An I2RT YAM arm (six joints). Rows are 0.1 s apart.
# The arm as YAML. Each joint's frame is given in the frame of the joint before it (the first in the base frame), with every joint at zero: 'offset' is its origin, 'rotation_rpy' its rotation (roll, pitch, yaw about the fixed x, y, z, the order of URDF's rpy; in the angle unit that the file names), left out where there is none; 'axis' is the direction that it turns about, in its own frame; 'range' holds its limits. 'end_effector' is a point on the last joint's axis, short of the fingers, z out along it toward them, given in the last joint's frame.
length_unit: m
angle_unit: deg
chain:
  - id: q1
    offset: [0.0, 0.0, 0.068]
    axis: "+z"
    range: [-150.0, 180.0]
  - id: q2
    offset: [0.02, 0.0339, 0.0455]
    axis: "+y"
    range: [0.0, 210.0]
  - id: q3
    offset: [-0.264, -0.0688, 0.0]
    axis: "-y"
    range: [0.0, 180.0]
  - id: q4
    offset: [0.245, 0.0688, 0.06]
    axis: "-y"
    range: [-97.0, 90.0]
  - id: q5
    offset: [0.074, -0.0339, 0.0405]
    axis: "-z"
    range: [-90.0, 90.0]
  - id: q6
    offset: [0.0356, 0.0, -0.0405]
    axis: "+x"
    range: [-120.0, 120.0]
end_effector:
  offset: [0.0, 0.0, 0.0]
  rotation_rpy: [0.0, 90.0, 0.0]
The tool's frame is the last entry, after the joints.
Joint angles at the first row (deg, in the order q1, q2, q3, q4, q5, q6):
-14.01 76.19 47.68 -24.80 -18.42 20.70
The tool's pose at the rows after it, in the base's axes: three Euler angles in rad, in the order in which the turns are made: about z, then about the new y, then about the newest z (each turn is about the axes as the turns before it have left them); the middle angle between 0 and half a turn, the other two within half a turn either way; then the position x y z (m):
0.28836 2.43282 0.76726 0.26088 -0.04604 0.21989
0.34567 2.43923 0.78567 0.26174 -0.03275 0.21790
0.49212 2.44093 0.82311 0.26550 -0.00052 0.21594
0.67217 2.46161 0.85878 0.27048 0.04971 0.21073
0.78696 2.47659 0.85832 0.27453 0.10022 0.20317
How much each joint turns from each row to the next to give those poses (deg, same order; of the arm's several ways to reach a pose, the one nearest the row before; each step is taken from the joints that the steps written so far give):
1.57 -0.25 -0.08 0.01 0.05 0.47
2.86 0.00 -0.35 -0.12 -0.11 0.58
6.93 0.71 0.17 0.05 -0.83 0.87
10.70 2.88 1.29 0.55 0.72 2.01
10.05 4.46 2.02 2.52 2.33 2.71

